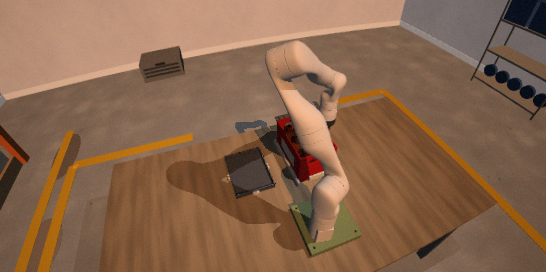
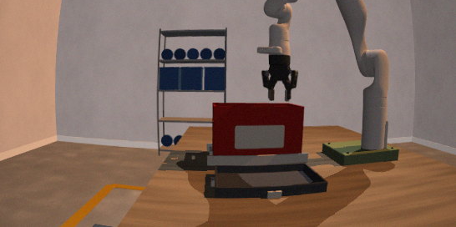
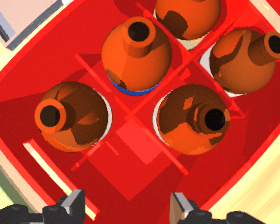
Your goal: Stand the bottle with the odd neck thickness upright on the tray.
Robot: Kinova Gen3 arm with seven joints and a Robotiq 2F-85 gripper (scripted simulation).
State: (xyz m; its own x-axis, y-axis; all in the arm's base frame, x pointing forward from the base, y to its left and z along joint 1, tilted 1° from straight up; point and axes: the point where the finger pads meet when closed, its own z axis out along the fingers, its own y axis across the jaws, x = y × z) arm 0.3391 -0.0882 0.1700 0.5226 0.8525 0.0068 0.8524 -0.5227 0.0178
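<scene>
My gripper is now 8 cm short of the red crate, 6 cm to the right of it and 12 cm above it. Round my hand: dark tray: 2 cm ahead, 35 cm to the left, 19 cm below.
</scene>
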